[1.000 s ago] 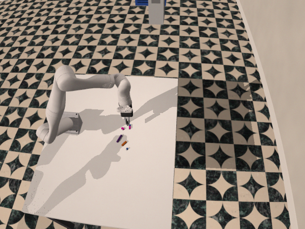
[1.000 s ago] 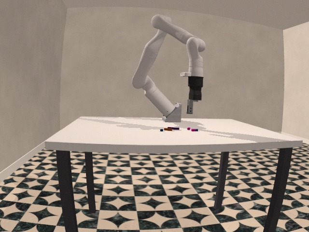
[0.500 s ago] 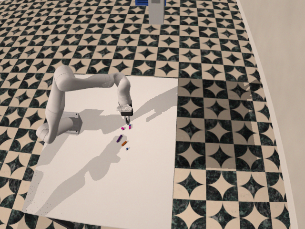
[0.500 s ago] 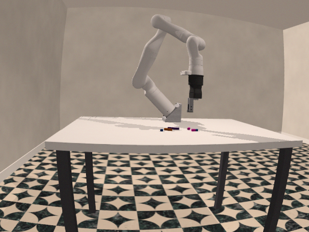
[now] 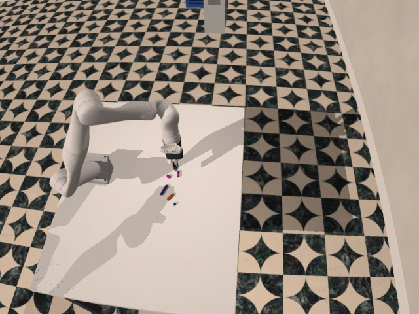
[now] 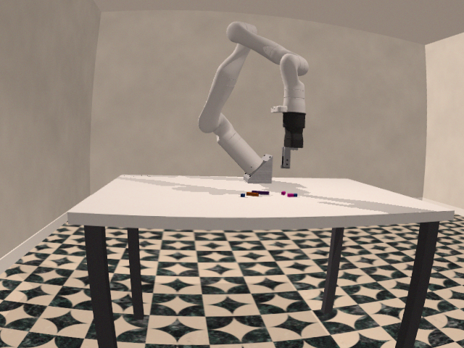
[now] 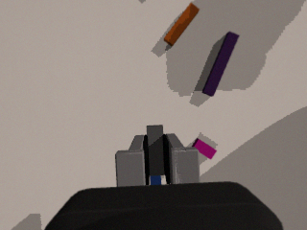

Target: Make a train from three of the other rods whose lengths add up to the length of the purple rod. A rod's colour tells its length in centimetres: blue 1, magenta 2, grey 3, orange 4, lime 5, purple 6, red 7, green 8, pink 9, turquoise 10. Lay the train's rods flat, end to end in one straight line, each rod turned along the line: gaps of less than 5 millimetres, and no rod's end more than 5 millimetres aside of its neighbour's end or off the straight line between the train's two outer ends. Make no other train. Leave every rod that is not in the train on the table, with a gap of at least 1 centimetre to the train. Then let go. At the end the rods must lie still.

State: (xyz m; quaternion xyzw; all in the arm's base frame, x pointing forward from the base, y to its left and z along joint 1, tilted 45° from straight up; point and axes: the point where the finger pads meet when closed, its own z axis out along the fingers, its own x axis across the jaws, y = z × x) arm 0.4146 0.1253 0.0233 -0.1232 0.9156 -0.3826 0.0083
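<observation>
The purple rod lies 110 mm below my hand, 80 mm to the right of it and 50 mm behind it. Round my hand: grey rod (20 mm below); orange rod (110 mm to the right, 110 mm below, 10 mm behind).
</observation>
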